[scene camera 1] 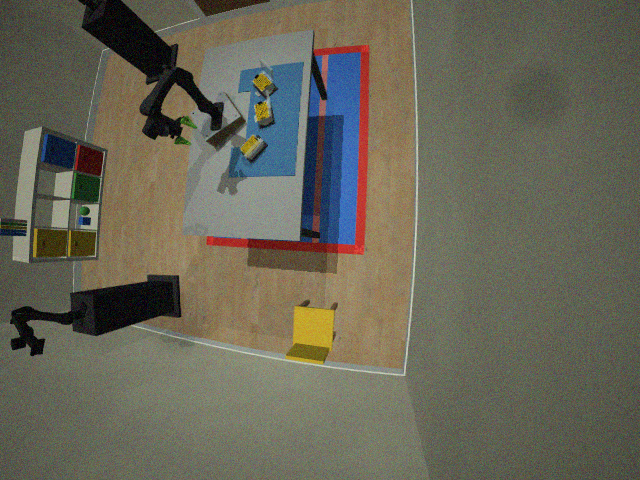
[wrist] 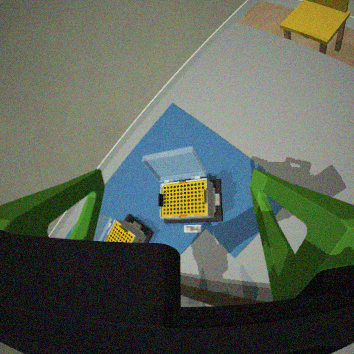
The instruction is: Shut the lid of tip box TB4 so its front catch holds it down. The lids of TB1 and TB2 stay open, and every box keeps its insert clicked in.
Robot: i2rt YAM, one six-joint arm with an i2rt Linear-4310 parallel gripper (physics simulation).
Labels:
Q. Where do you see a yellow insert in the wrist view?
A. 189, 198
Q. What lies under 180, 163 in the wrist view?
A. A clear lid.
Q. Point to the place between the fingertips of my gripper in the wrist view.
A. At 176, 177

